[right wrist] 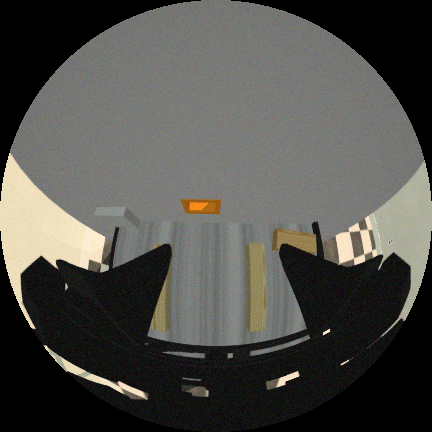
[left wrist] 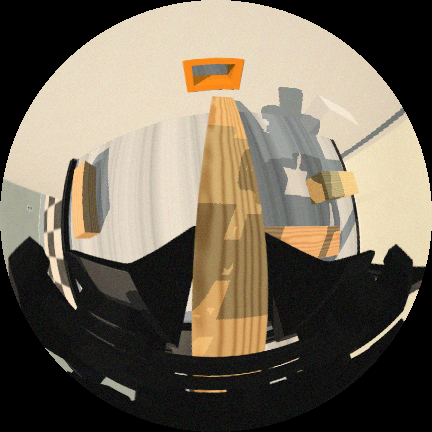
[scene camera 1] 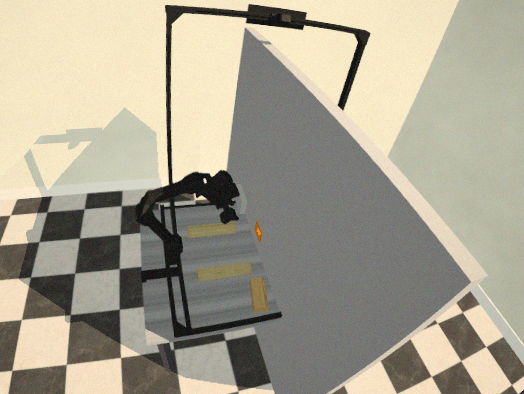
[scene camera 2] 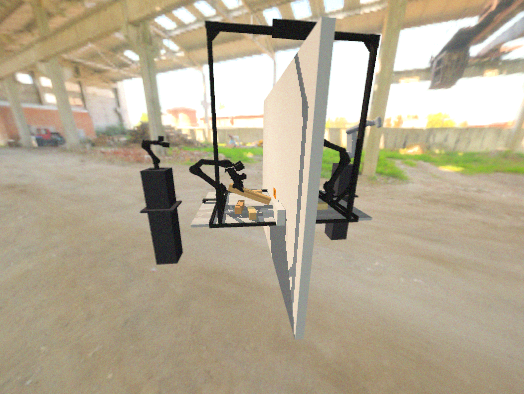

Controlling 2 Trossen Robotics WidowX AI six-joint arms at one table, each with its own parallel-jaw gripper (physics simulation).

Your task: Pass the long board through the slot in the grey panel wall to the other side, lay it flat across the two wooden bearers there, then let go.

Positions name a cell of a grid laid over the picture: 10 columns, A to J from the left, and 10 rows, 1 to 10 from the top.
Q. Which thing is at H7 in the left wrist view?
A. The left gripper.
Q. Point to a grey panel wall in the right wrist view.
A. G3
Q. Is the right gripper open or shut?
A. Open.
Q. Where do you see a grey panel wall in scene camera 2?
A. F3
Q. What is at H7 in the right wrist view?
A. The right gripper.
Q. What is the right gripper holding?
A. Nothing.
